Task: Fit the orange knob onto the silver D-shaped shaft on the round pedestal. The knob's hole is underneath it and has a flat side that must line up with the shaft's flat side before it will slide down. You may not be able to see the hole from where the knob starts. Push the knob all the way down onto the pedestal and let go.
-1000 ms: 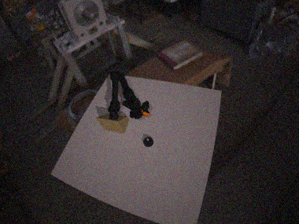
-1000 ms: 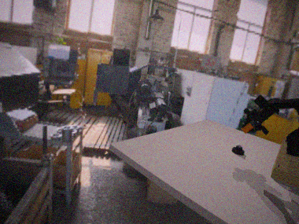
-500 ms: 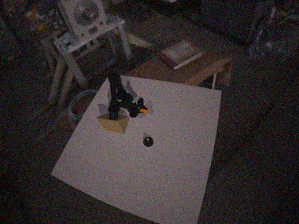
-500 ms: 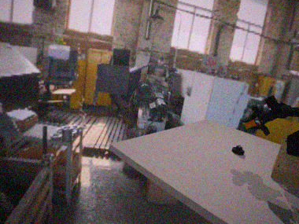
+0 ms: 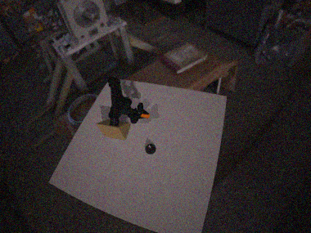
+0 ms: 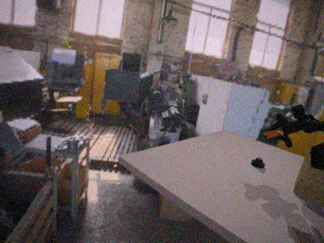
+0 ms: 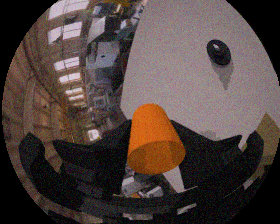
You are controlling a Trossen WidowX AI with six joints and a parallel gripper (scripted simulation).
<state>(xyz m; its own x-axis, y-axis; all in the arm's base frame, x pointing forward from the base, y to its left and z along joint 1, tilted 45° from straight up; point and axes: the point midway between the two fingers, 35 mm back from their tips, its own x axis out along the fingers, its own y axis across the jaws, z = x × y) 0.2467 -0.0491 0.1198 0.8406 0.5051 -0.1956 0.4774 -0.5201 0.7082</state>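
Right now my gripper tip is 30 mm past the orange knob, 20 mm below it and 10 mm to the left of it. Round my gripper tip: round dark pedestal: 220 mm below, 160 mm to the right, 20 mm ahead.
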